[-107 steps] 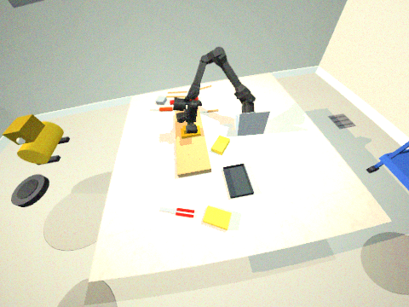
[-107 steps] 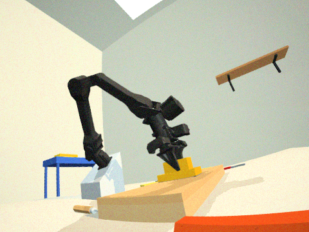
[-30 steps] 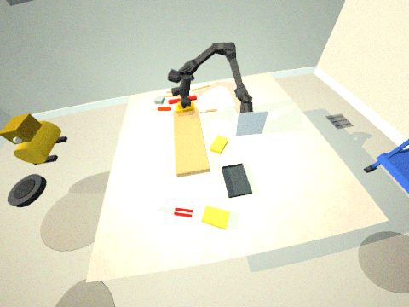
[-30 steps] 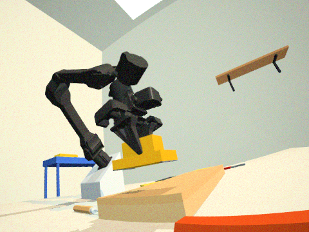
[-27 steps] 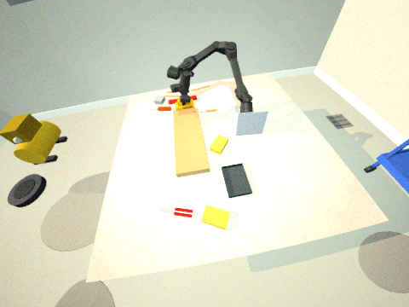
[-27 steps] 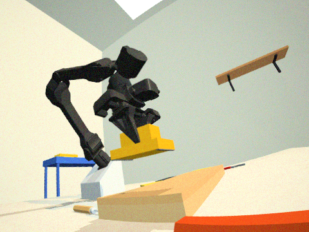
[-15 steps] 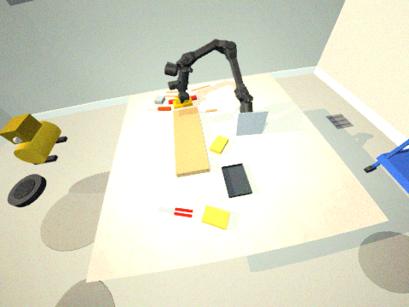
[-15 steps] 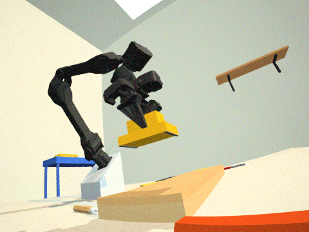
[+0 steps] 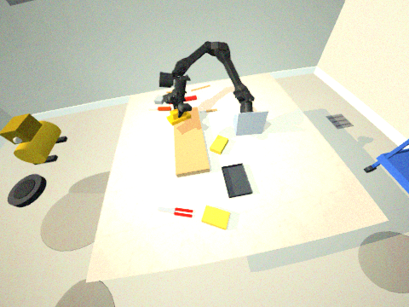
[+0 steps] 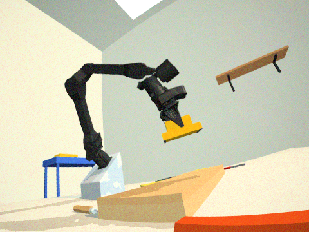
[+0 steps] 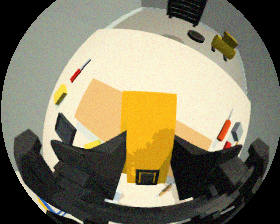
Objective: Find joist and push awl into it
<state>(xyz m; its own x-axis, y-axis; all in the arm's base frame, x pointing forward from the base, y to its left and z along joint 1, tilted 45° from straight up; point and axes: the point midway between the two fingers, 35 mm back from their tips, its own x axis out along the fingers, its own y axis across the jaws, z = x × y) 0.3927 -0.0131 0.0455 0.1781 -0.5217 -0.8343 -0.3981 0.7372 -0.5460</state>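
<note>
My gripper tip is now 20 mm below the yellow stud finder, 20 mm past it and 10 mm to the left of it. Round my gripper tip: red level 400 mm to the right, 170 mm below, 30 mm behind; dark tray 360 mm to the left, 240 mm behind, 180 mm below; awl 210 mm to the right, 190 mm behind, 180 mm below.
</note>
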